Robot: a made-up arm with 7 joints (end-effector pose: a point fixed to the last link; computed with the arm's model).
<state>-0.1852 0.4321 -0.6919 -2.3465 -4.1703 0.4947 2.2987</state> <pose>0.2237 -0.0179 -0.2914 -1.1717 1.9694 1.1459</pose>
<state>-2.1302 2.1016 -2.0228 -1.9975 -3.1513 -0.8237 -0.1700</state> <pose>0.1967 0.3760 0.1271 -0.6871 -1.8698 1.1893</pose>
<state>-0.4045 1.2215 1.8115 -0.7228 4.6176 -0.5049 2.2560</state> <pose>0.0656 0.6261 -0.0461 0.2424 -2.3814 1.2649</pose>
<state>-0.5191 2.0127 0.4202 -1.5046 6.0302 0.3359 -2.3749</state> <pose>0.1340 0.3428 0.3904 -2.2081 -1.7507 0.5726</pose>
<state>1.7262 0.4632 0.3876 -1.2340 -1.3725 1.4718 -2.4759</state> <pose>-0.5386 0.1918 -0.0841 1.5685 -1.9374 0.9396</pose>
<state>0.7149 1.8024 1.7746 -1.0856 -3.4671 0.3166 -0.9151</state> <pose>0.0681 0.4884 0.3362 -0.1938 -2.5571 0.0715</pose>
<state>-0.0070 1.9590 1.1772 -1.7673 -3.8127 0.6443 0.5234</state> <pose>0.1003 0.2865 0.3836 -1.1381 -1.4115 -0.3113</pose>
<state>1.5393 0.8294 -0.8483 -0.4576 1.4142 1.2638 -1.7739</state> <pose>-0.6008 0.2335 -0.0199 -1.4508 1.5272 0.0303</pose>
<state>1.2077 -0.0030 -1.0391 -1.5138 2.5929 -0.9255 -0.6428</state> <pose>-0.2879 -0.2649 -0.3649 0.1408 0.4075 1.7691</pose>
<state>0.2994 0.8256 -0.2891 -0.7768 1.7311 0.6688 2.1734</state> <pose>0.0019 0.4152 -0.4701 0.2483 -0.2081 -3.0147</pose>
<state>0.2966 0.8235 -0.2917 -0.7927 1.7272 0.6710 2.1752</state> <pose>0.0062 0.4122 -0.4711 0.2605 -0.2259 -3.0257</pose>
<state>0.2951 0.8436 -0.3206 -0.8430 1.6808 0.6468 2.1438</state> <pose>0.0153 0.4113 -0.4661 -0.2701 0.1886 3.1006</pose>
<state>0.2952 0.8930 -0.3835 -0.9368 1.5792 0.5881 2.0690</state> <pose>0.0288 0.4120 -0.4532 -0.2461 0.0677 2.8486</pose>
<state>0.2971 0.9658 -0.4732 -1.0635 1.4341 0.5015 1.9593</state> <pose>0.0416 0.4110 -0.4344 -0.2187 -0.0698 2.4833</pose>
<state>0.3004 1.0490 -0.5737 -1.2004 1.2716 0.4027 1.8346</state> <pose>0.0485 0.4074 -0.4134 -0.2018 -0.1756 2.0719</pose>
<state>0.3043 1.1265 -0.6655 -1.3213 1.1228 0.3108 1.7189</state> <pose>0.0484 0.4030 -0.3936 -0.2004 -0.2358 1.6992</pose>
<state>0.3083 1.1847 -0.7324 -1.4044 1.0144 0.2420 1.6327</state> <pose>0.0444 0.4005 -0.3784 -0.2059 -0.2632 1.4322</pose>
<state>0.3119 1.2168 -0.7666 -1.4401 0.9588 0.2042 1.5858</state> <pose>0.0405 0.4013 -0.3697 -0.2050 -0.2755 1.2965</pose>
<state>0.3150 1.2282 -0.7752 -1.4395 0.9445 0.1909 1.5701</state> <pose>0.0380 0.4046 -0.3665 -0.1943 -0.2834 1.2606</pose>
